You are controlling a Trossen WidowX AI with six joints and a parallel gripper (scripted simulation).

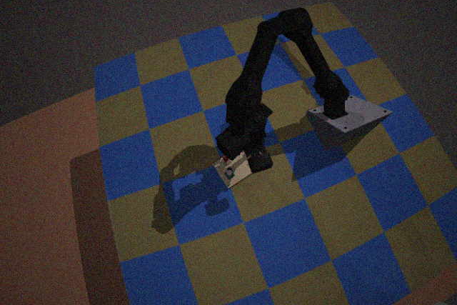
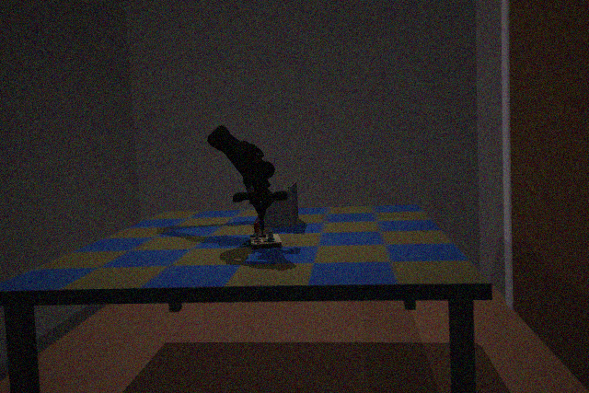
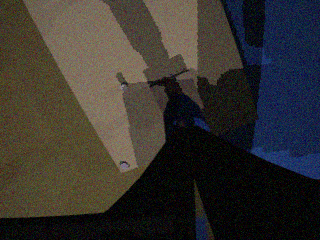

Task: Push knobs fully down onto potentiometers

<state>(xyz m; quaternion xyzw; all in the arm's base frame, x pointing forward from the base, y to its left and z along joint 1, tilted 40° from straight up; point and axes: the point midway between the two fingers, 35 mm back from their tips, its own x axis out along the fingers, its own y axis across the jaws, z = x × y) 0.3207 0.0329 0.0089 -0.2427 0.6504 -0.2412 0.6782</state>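
Now: the blue knob 1 cm below my gripper tip. The rest, counted from my gripper tip: red knob: 8 cm ahead, 1 cm below.
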